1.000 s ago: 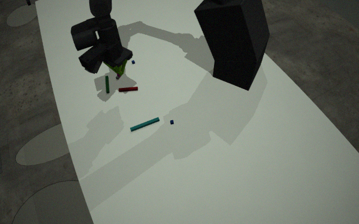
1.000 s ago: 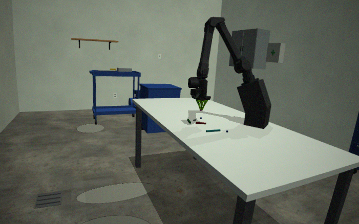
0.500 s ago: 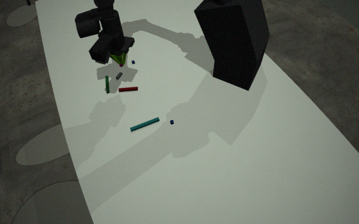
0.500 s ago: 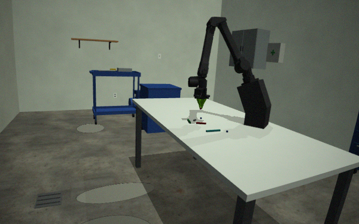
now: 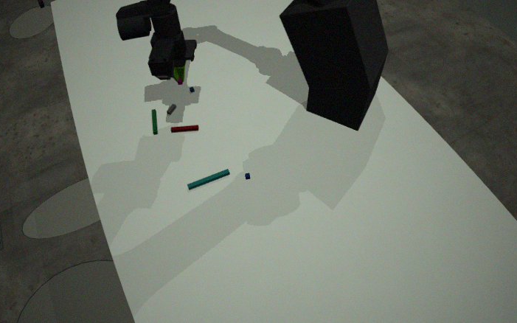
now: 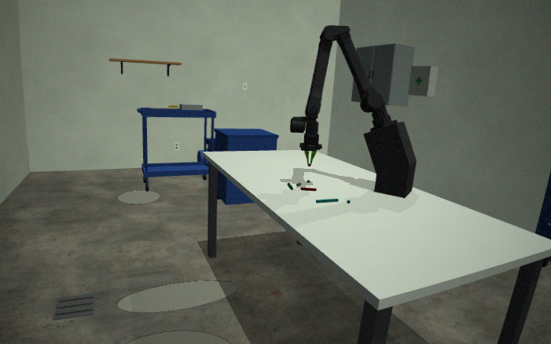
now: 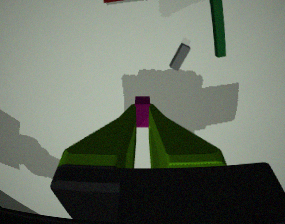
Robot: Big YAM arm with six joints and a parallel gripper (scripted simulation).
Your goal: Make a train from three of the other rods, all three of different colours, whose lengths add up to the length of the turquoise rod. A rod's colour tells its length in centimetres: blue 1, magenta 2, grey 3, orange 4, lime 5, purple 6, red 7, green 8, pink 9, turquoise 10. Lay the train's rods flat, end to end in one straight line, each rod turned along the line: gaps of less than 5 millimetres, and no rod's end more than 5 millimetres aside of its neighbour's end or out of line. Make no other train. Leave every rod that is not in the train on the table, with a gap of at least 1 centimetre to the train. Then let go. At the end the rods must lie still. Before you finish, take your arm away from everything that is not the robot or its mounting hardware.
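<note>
The grey rod lies 10 cm below my hand, 4 cm ahead of it and 1 cm to the right of it. Round my hand: green rod: 10 cm below, 10 cm ahead, 1 cm to the left; then magenta rod: 1 cm below; then red rod: 10 cm below, 7 cm to the left, 3 cm ahead.
</note>
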